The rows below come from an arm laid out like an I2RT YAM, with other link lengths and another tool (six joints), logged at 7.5 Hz.
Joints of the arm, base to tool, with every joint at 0 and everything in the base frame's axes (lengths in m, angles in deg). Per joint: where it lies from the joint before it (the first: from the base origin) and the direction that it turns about. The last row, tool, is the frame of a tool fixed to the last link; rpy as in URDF.
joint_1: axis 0 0 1 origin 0 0 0.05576
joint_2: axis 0 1 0 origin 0.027 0.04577 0.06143
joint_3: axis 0 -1 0 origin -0.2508 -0.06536 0
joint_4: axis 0 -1 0 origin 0.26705 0.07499 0.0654
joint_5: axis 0 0 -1 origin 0.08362 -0.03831 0.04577
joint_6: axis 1 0 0 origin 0.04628 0 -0.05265
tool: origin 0.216 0.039 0.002 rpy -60.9 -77.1 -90
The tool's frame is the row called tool.
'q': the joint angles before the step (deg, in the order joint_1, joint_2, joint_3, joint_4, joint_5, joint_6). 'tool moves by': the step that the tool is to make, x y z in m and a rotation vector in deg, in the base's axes. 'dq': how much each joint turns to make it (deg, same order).
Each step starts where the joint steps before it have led.
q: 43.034 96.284 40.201 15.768 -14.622 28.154
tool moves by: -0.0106 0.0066 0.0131 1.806 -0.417 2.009
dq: 0.459 -1.818 -0.824 0.493 -1.851 -0.202
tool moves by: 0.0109 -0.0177 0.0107 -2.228 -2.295 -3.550
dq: 0.010 -5.202 -1.215 -3.921 4.777 -0.268
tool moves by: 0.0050 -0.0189 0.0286 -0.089 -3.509 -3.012
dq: 0.001 -8.705 -2.781 -3.461 3.900 -0.133
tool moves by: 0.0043 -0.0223 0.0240 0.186 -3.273 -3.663
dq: -0.012 -8.597 -3.235 -2.823 4.205 0.363
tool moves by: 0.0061 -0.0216 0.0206 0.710 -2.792 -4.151
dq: -0.021 -7.376 -2.729 -2.106 4.239 1.033
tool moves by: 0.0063 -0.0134 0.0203 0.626 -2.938 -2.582
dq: -0.051 -4.920 -1.107 -1.245 2.974 -0.094
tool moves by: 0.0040 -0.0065 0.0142 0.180 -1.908 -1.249
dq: 0.000 -2.498 0.082 -1.035 1.656 -0.461
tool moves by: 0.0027 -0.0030 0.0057 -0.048 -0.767 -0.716
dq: 0.005 -0.745 0.253 -0.457 0.897 -0.177
